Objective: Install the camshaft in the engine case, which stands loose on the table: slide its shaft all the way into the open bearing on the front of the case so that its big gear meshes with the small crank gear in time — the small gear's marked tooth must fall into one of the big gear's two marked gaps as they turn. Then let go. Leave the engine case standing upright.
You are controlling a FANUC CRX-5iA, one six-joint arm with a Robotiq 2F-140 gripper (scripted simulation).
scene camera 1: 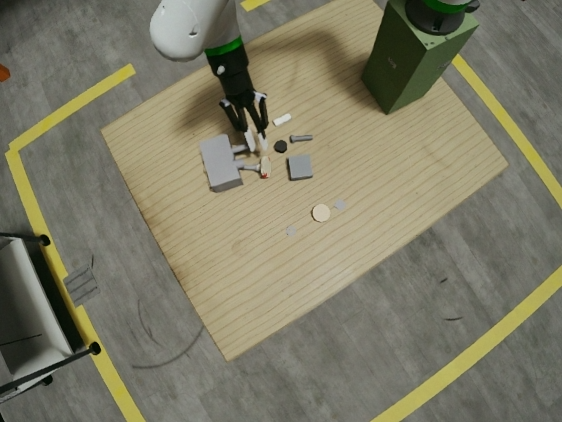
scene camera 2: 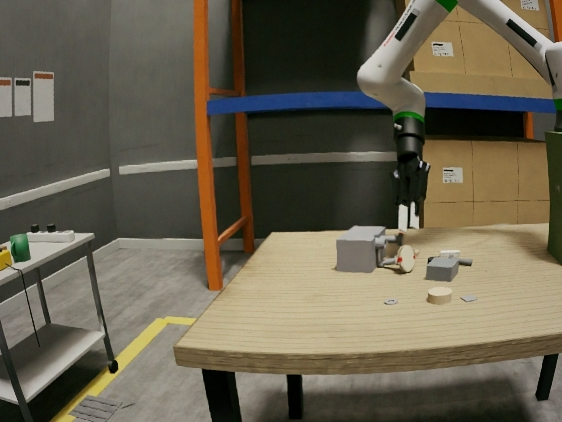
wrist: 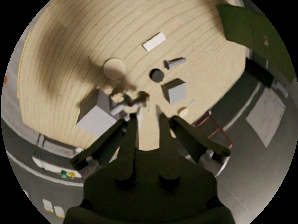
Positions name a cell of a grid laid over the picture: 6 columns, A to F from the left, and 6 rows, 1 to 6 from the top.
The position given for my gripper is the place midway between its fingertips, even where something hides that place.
Note:
In view: my gripper (scene camera 2: E4) and a grey engine case (scene camera 1: C3).
The grey engine case also shows in the wrist view (wrist: C4). My gripper is seen too in scene camera 1 (scene camera 1: C3) and in the wrist view (wrist: C3).

